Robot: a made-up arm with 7 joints. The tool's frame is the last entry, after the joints. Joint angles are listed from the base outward. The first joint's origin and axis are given. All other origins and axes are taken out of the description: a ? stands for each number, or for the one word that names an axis. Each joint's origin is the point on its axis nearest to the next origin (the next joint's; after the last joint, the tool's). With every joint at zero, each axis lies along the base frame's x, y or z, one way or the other. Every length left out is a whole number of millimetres.
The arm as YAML. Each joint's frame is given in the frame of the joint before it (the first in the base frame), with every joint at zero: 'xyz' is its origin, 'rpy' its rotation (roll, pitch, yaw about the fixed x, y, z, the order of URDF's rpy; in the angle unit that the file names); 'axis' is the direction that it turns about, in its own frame. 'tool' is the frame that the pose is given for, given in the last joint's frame.
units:
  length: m
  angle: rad
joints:
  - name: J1
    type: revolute
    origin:
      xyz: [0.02, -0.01, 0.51]
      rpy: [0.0, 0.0, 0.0]
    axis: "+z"
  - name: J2
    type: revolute
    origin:
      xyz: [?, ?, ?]
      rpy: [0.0, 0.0, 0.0]
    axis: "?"
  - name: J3
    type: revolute
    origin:
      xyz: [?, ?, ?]
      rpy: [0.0, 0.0, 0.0]
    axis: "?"
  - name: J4
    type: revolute
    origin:
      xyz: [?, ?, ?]
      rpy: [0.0, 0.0, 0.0]
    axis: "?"
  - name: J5
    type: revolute
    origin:
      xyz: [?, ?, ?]
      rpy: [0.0, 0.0, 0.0]
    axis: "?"
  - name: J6
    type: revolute
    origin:
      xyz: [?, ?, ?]
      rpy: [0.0, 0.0, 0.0]
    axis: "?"
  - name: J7
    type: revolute
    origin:
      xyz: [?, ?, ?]
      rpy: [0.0, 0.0, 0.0]
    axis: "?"
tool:
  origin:
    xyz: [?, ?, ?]
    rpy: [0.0, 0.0, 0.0]
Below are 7 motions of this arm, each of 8 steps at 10 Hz.
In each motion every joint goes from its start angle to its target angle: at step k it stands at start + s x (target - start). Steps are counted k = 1, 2, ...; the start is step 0. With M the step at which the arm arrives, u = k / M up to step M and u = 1 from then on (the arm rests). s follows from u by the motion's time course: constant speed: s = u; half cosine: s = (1 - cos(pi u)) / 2; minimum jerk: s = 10 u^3 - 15 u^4 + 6 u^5.
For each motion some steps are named. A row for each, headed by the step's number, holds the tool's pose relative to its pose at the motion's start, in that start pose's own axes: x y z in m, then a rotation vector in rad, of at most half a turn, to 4 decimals.
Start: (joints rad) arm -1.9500 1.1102 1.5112 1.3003 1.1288 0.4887 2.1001
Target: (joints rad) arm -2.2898 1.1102 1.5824 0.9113 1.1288 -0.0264 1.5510
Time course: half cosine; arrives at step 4
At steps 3, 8:
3: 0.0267 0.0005 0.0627 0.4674 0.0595 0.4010
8: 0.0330 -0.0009 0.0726 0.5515 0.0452 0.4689

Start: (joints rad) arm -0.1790 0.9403 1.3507 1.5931 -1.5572 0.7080 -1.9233
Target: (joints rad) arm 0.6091 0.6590 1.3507 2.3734 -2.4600 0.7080 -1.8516
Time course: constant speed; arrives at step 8
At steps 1, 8:
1: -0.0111 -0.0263 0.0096 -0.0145 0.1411 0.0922
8: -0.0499 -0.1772 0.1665 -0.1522 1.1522 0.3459

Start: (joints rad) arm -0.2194 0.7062 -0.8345 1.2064 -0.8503 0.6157 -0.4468
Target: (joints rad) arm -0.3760 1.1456 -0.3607 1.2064 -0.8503 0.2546 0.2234
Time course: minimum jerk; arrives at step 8
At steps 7, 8:
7: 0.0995 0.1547 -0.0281 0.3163 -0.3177 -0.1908
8: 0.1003 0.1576 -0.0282 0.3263 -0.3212 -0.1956

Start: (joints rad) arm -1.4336 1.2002 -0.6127 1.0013 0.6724 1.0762 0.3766
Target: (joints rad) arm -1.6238 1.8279 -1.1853 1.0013 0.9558 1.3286 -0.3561
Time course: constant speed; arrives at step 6
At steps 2, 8:
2: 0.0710 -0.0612 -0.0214 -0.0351 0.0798 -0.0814
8: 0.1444 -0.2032 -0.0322 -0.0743 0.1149 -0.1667

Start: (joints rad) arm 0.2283 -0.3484 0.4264 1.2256 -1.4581 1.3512 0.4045
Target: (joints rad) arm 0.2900 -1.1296 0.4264 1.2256 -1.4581 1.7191 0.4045
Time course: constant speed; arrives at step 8
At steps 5, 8:
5: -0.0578 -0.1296 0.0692 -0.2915 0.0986 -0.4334
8: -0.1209 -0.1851 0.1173 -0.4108 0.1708 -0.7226

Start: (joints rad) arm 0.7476 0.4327 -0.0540 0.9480 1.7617 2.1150 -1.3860
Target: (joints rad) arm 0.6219 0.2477 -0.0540 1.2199 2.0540 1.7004 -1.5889
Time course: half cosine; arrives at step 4
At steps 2, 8:
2: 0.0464 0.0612 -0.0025 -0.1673 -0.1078 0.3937
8: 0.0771 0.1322 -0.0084 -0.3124 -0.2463 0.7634

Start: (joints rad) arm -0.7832 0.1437 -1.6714 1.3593 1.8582 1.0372 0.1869
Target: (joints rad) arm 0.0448 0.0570 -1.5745 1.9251 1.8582 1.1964 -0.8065
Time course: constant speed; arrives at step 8
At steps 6, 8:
6: -0.2389 0.0051 -0.0520 0.3580 0.9021 0.8853
8: -0.3076 0.0053 -0.0237 0.6762 1.1356 1.0726

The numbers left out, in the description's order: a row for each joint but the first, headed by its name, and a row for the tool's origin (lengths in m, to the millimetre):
J2: xyz 0.03 0.01 0.0, axis +y
J3: xyz 0.01 0.0 0.15, axis +z
J4: xyz 0.06 0.0 0.0, axis -y
J5: xyz 0.08 0.0 -0.23, axis -z
J6: xyz -0.02 0.03 0.0, axis +y
J7: xyz 0.03 0.0 0.0, axis -z
tool: xyz 0.0 0.01 0.0

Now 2 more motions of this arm.
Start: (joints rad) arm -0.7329 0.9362 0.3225 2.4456 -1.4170 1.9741 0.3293
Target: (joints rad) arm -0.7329 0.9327 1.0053 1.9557 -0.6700 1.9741 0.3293
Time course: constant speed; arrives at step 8
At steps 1, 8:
1: -0.0124 0.0192 0.0188 0.1244 -0.0036 0.1269
8: -0.1657 0.0585 0.1629 0.7883 -0.0048 1.0995

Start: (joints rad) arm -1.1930 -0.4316 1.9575 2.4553 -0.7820 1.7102 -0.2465
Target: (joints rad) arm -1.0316 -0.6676 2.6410 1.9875 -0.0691 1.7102 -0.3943
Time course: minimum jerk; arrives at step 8
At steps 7, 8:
7: -0.0761 0.2632 0.1381 0.8276 -0.1099 1.2345
8: -0.0795 0.2666 0.1402 0.8382 -0.1057 1.2551

